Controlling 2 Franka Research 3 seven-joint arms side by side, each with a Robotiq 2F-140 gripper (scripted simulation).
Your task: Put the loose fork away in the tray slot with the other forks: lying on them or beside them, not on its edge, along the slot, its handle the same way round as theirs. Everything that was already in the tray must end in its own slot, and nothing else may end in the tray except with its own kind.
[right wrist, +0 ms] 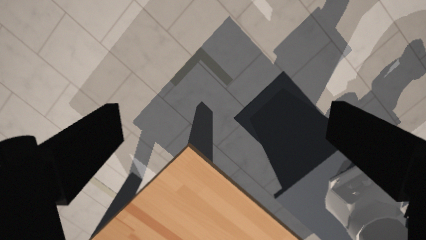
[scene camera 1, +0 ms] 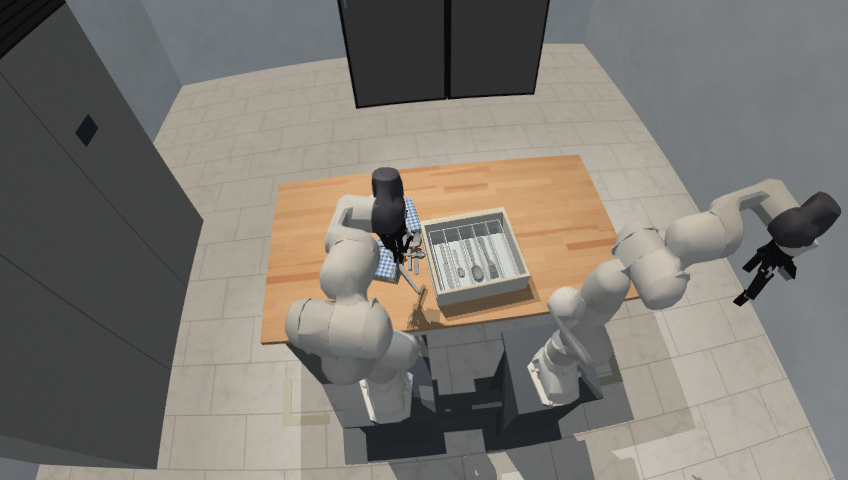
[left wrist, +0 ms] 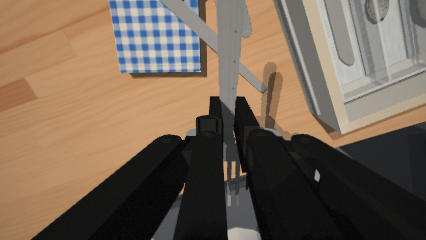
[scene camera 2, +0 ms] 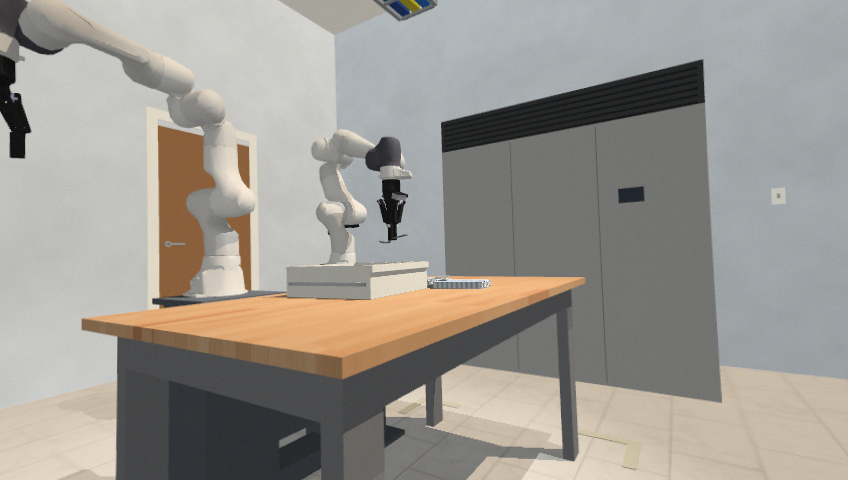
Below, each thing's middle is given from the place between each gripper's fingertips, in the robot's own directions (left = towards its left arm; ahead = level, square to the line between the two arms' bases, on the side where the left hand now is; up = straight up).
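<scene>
The cutlery tray (scene camera 1: pixel 498 249) is 8 cm ahead of my left hand (scene camera 2: pixel 392 240), 28 cm to the right of it and 18 cm below it. My right gripper (scene camera 1: pixel 741 286), as I see it, is 790 mm to the right of the tray, 380 mm above it and 430 mm short of it. Going by its middle, the cutlery tray is nearer to my left hand than to my right gripper.
</scene>
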